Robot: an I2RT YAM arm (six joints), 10 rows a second.
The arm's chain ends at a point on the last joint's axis. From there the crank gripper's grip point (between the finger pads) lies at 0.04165 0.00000 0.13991 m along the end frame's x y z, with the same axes.
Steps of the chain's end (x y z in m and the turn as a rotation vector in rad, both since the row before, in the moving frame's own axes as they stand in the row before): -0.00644, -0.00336, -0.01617, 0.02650, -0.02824, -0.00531; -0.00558, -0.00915, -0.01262, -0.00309, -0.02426, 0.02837; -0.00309, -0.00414, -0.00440, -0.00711, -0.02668, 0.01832; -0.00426, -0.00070, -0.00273, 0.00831, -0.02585, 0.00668; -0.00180, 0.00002, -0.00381, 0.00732, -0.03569, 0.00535; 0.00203, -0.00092, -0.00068, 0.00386, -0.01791, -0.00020; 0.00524, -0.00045, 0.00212, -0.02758, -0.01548, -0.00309; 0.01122, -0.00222, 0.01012, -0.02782, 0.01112, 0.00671; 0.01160, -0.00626, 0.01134, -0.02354, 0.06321, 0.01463; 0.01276, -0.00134, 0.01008, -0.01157, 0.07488, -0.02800
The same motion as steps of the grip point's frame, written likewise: -0.01042, -0.00729, -0.01510, 0.02650, -0.02824, -0.00531; -0.00901, -0.00758, -0.01165, -0.00309, -0.02426, 0.02837; -0.00685, -0.00241, -0.00335, -0.00711, -0.02668, 0.01832; -0.00789, -0.00160, -0.00170, 0.00831, -0.02585, 0.00668; -0.00682, -0.00080, -0.00242, 0.00732, -0.03569, 0.00535; -0.00048, -0.00147, 0.00004, 0.00386, -0.01791, -0.00020; 0.00308, 0.00329, 0.00270, -0.02758, -0.01548, -0.00309; 0.01276, 0.00195, 0.00959, -0.02782, 0.01112, 0.00671; 0.02032, -0.00233, 0.00838, -0.02354, 0.06321, 0.01463; 0.02311, -0.00105, 0.00657, -0.01157, 0.07488, -0.02800
